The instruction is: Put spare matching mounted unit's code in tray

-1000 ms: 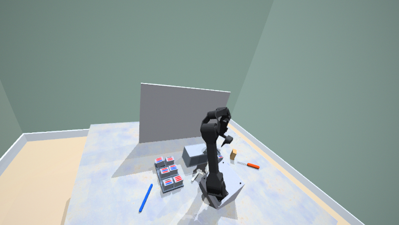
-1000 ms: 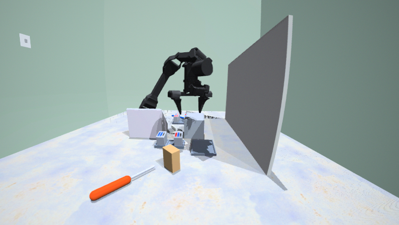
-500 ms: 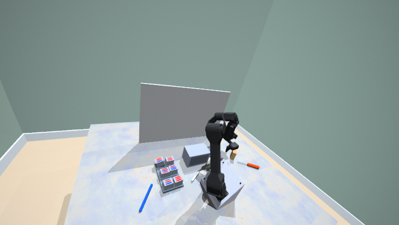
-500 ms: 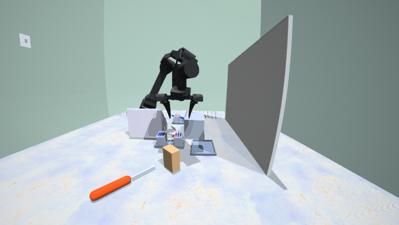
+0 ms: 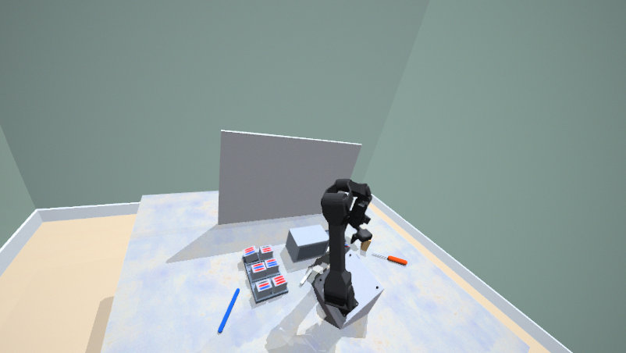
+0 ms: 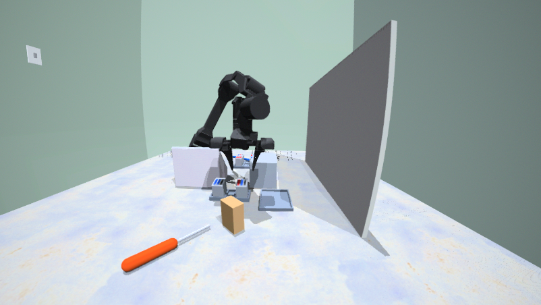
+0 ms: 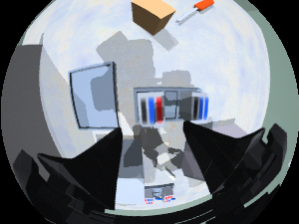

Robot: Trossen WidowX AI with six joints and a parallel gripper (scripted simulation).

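The low rack lies 40 mm behind my gripper tip, 10 mm to the left of it and 90 mm below it. Round my gripper tip: grey mounted unit (70 mm ahead, 170 mm to the left, 40 mm below); then tray (100 mm ahead, 10 mm to the right, 90 mm below); then tan block (10 mm behind, 150 mm to the right, 60 mm below).
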